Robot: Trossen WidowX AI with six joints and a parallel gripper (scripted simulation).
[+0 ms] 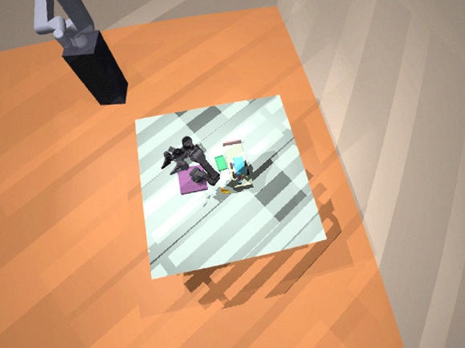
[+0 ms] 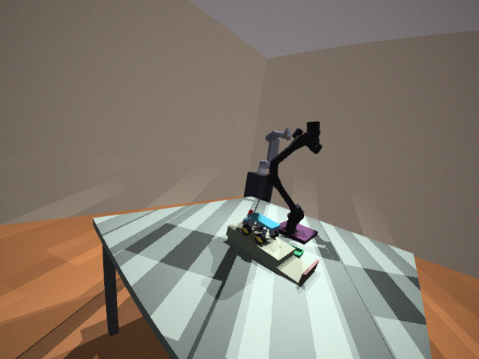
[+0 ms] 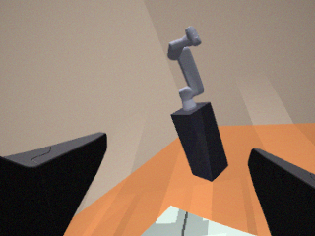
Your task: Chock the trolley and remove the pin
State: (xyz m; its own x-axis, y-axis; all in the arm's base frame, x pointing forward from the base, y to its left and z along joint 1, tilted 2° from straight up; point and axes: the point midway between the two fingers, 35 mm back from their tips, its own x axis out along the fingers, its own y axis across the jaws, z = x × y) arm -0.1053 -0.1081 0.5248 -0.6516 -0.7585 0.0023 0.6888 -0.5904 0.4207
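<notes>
The yellow chock is 33 cm ahead of my gripper tip, 2 cm to the left of it and 53 cm below it. Round my gripper tip: green tray (31 cm ahead, 25 cm to the left, 56 cm below); blue-topped trolley (44 cm ahead, 16 cm to the left, 44 cm below); stop pin (44 cm ahead, 7 cm to the left, 43 cm below).
</notes>
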